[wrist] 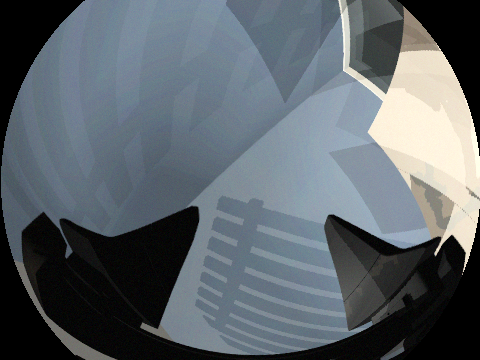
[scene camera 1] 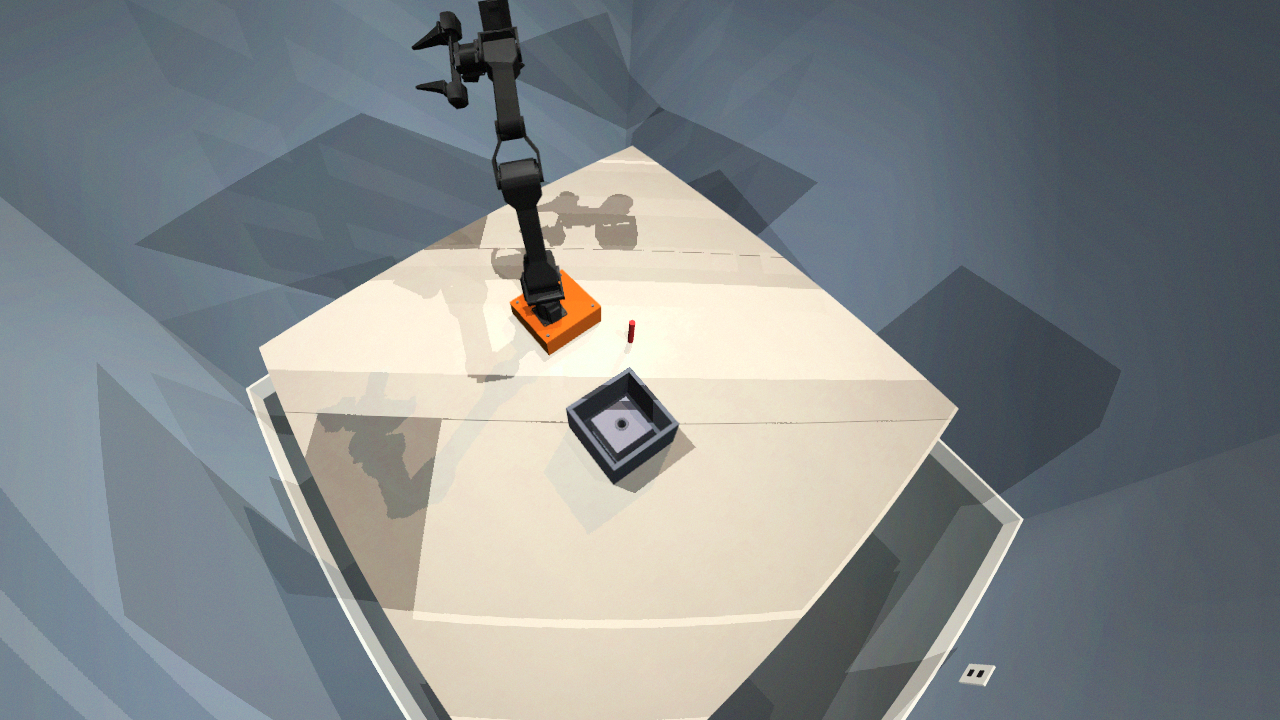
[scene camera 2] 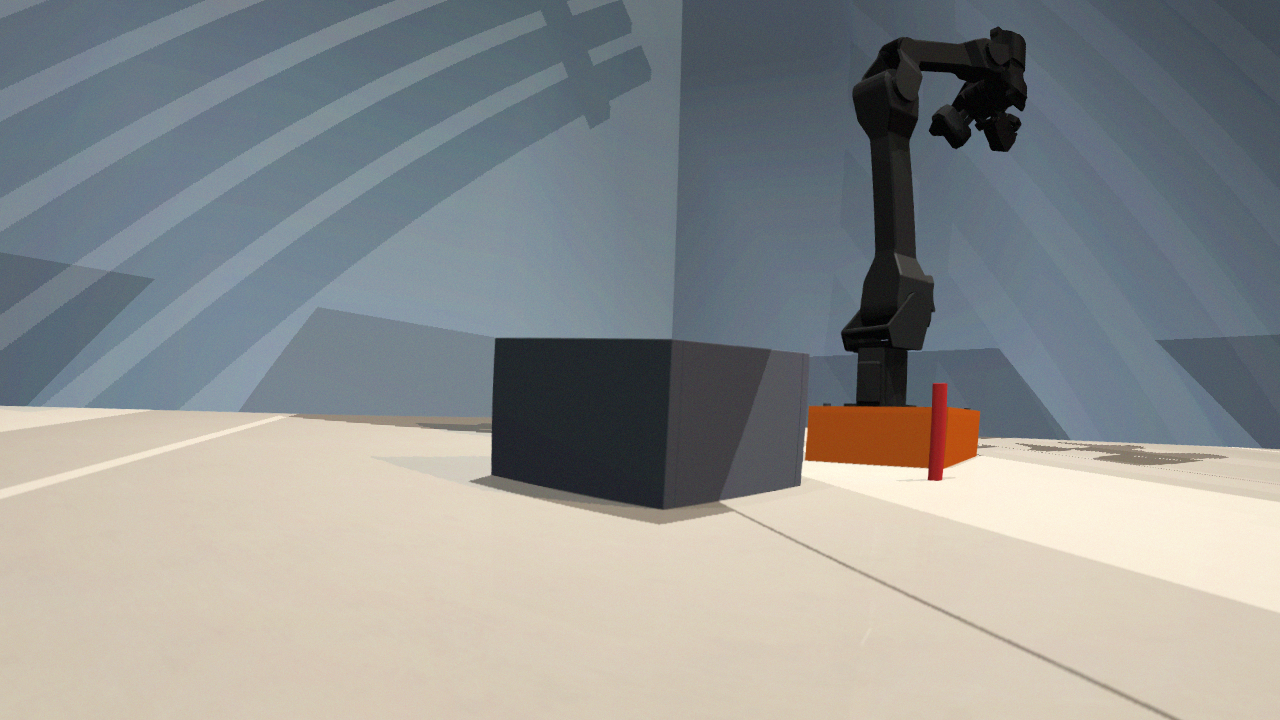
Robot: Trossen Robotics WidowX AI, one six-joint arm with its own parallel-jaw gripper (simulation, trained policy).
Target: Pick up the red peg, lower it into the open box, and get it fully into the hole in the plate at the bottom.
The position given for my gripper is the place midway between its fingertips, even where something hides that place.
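Observation:
You'd find my gripper (scene camera 2: 941, 121) in that camera, and it's also there as my gripper (scene camera 1: 414, 68) and my gripper (wrist: 265, 219). There's a red peg (scene camera 2: 939, 391) too, though in the wrist view the red peg is out of frame. The dark box (scene camera 2: 663, 423) is the same dark box (scene camera 1: 627, 383) that I see elsewhere, but in the wrist view the dark box is out of frame. And there's a grey plate (scene camera 1: 621, 428).

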